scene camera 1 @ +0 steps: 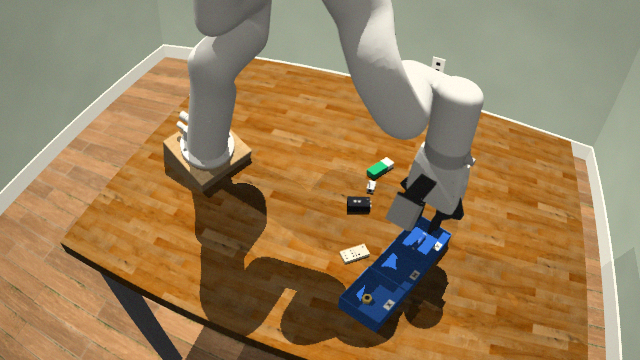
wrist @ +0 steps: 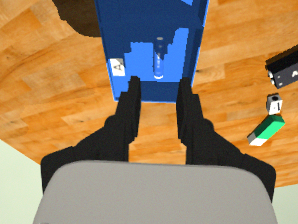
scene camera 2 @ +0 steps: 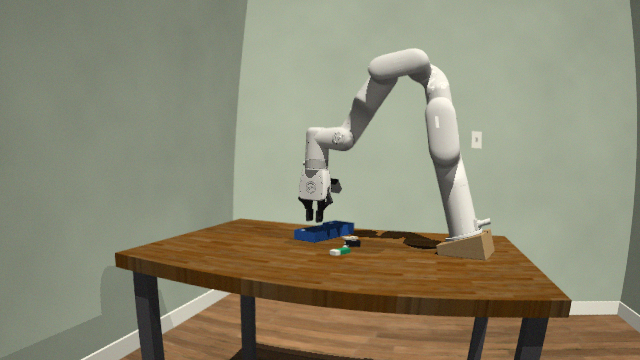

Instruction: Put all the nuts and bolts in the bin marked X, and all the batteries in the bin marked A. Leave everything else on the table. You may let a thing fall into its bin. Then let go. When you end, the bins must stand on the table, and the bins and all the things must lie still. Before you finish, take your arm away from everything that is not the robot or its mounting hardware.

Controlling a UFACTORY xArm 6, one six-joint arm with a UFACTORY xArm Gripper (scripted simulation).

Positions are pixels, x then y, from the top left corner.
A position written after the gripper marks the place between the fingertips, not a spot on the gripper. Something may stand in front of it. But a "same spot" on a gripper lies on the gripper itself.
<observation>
gripper: scene camera 1 424, 224; wrist; scene camera 2
same spot on gripper: (wrist: 207, 145) = (scene camera 2: 322, 203)
</observation>
